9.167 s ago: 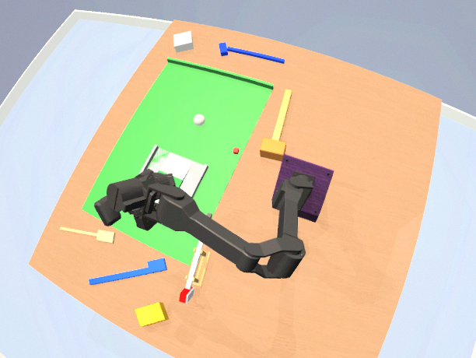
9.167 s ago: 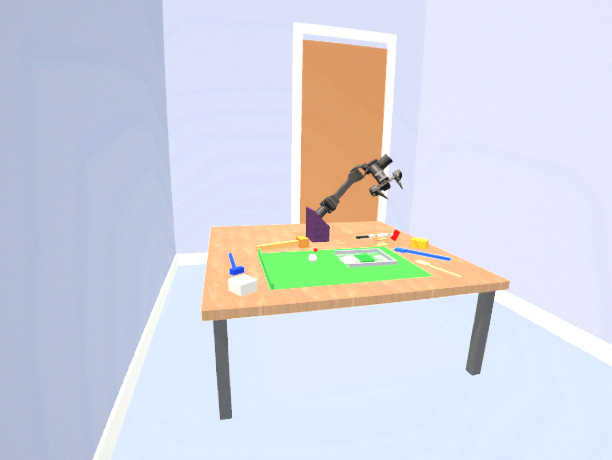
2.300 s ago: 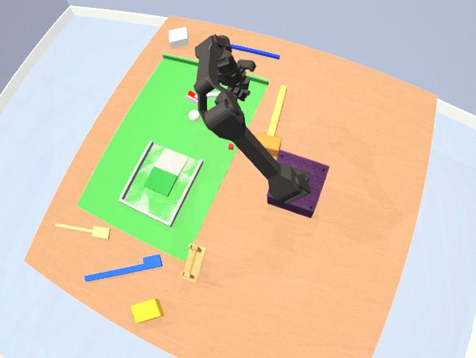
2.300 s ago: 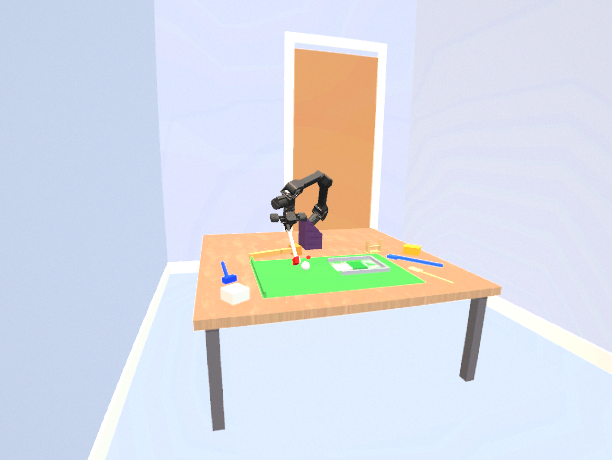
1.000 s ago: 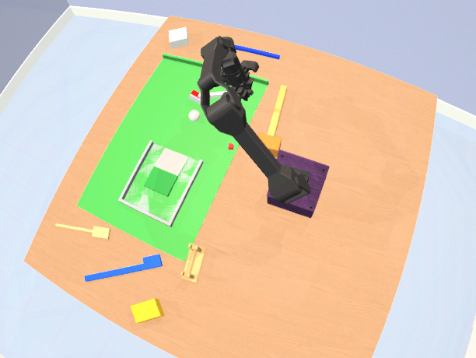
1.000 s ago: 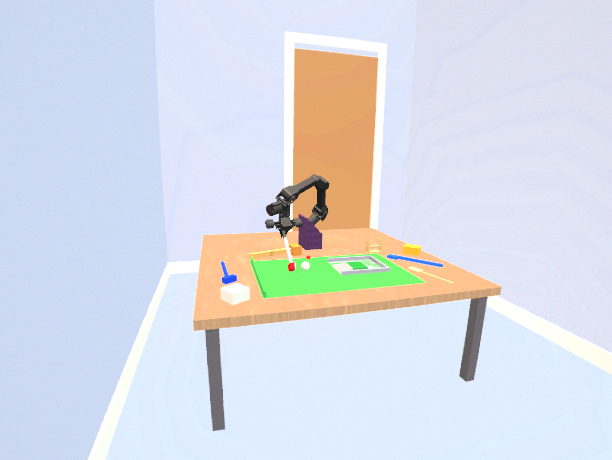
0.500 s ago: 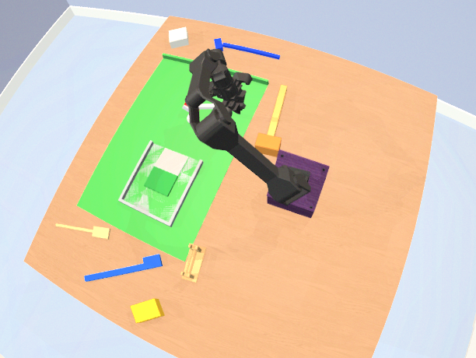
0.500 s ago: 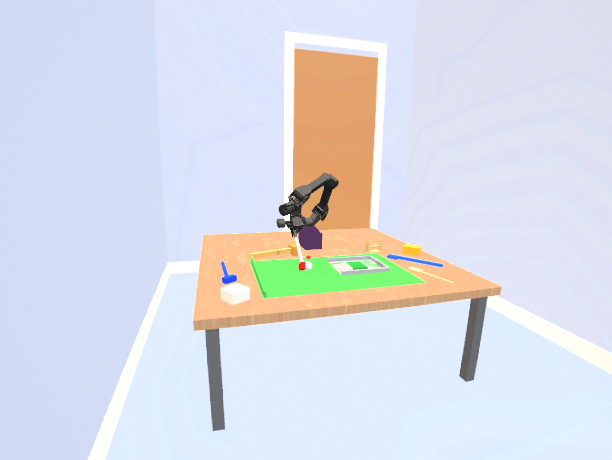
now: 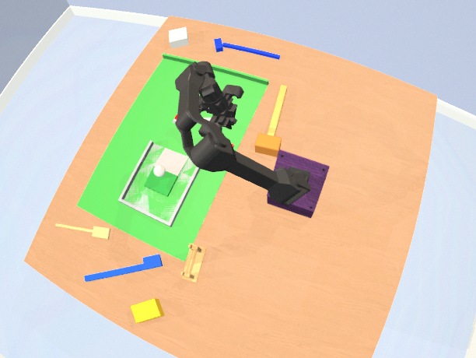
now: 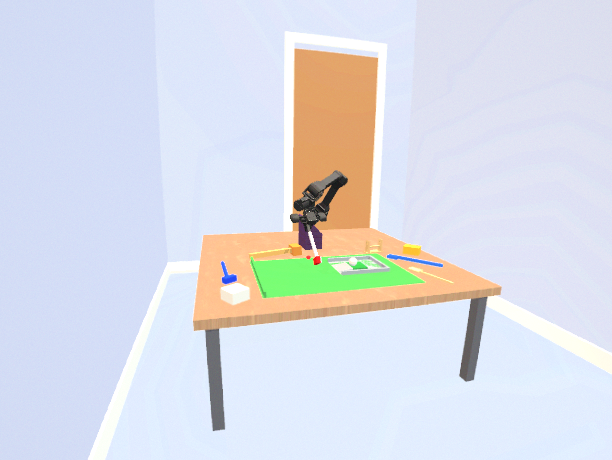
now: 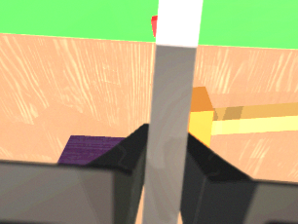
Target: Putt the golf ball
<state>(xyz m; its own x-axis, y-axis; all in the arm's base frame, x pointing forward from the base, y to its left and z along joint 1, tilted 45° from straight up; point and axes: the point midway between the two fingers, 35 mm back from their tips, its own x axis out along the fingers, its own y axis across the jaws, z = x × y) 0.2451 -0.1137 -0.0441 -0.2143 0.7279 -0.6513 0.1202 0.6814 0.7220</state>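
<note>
Now: the red putter 110 mm ahead of my gripper tip, 10 mm to the right of it and 40 mm below it. From my gripper tip the other things lie so: white golf ball: 220 mm ahead, 160 mm to the left, 120 mm below; then small red cube: 10 mm ahead, 140 mm below; then green mat: 240 mm ahead, 40 mm to the left, 150 mm below.
</note>
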